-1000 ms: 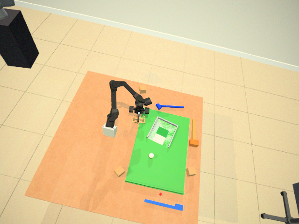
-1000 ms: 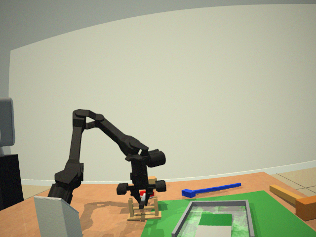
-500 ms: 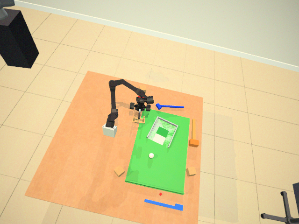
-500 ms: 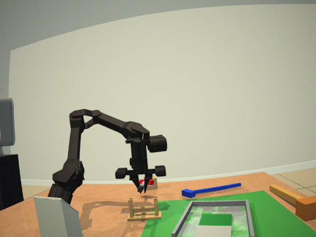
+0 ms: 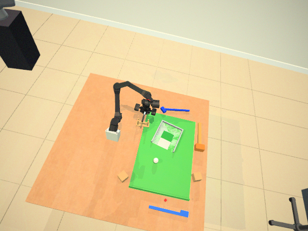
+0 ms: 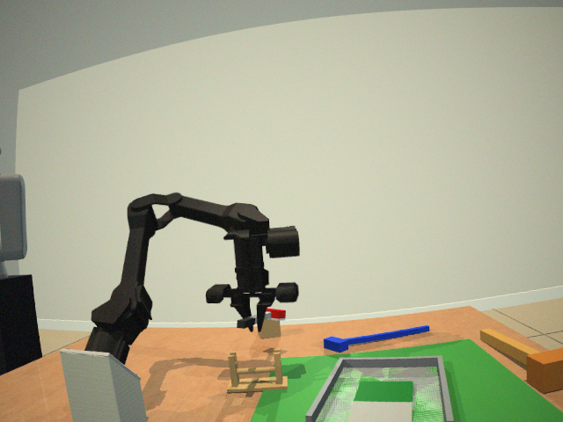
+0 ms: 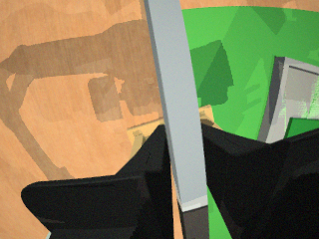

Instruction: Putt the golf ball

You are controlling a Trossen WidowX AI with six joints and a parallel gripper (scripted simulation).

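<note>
Right now the red putter is 10 mm ahead of my gripper tip, 40 mm to the left of it and 20 mm above it. Round my gripper tip: small wooden rack: 50 mm to the right, 70 mm below; green mat: 220 mm ahead, 290 mm to the right, 100 mm below; blue putter: 300 mm ahead, 150 mm to the left, 90 mm below.
</note>
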